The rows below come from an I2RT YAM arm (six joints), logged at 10 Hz.
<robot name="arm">
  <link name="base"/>
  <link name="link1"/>
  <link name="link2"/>
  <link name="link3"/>
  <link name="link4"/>
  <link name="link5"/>
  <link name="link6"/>
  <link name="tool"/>
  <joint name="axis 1" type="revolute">
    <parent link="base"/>
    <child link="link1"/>
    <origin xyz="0 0 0.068"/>
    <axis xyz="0 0 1"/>
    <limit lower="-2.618" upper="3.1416"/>
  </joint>
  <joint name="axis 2" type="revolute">
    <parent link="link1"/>
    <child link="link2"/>
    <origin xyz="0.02 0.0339 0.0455"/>
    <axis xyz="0 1 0"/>
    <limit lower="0" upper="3.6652"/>
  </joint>
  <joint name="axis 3" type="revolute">
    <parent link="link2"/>
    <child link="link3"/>
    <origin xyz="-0.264 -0.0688 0"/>
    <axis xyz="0 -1 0"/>
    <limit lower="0" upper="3.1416"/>
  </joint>
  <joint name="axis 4" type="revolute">
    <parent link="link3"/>
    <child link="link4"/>
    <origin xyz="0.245 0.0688 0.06"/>
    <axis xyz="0 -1 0"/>
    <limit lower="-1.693" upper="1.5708"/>
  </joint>
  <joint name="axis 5" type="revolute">
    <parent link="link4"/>
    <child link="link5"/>
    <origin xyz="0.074 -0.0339 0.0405"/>
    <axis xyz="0 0 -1"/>
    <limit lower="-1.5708" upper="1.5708"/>
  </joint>
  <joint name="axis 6" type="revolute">
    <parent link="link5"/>
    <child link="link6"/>
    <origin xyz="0.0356 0 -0.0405"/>
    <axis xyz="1 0 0"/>
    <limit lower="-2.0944" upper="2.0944"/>
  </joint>
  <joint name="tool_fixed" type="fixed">
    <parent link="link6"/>
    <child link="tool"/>
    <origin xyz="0 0 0" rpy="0 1.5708 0"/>
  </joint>
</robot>
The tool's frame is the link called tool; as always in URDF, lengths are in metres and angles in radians.
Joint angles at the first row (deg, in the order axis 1, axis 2, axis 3, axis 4, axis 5, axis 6):
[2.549, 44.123, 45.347, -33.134, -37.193, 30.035]
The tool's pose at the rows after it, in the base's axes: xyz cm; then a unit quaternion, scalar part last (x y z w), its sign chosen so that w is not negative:
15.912, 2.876, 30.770, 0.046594, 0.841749, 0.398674, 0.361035
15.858, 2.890, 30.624, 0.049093, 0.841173, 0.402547, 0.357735
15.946, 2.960, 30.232, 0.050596, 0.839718, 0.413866, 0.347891
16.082, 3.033, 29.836, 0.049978, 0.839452, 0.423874, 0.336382
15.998, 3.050, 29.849, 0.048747, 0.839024, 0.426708, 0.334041
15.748, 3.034, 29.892, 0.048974, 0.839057, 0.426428, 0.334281
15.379, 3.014, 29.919, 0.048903, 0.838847, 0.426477, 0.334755
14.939, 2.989, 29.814, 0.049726, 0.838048, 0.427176, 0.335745
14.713, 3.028, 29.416, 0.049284, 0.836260, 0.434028, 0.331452
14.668, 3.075, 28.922, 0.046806, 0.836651, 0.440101, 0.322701
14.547, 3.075, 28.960, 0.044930, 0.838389, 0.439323, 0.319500
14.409, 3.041, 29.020, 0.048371, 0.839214, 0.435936, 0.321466
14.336, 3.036, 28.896, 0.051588, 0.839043, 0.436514, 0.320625
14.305, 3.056, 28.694, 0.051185, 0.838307, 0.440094, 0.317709
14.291, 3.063, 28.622, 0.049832, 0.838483, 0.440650, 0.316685
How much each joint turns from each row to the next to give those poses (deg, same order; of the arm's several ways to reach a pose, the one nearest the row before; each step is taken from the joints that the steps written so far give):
[0.001, -0.173, -0.162, -0.167, -0.266, 0.112]
[-0.002, -0.190, -0.387, 0.155, -0.344, 0.529]
[0.002, 0.161, -0.850, 0.734, -1.346, 0.899]
[-0.003, 0.437, -0.663, 0.427, -1.420, 0.455]
[0.002, -0.142, 0.006, -0.236, -0.427, 0.050]
[-0.010, -0.613, -0.039, -0.565, 0.040, 0.001]
[-0.014, -0.935, -0.158, -0.713, -0.003, 0.009]
[-0.022, -1.257, -0.574, -0.456, 0.001, 0.203]
[0.045, -0.805, -1.157, 0.450, -0.803, 0.523]
[0.001, -0.109, -0.992, 0.178, -1.056, -0.047]
[-0.008, -0.066, 0.278, -0.959, -0.162, -0.479]
[-0.003, -0.383, 0.089, -0.424, 0.592, 0.135]
[0.012, -0.298, -0.355, 0.115, 0.104, 0.417]
[-0.002, -0.156, -0.507, 0.293, -0.480, 0.203]
[-0.001, -0.022, -0.135, -0.023, -0.170, -0.152]

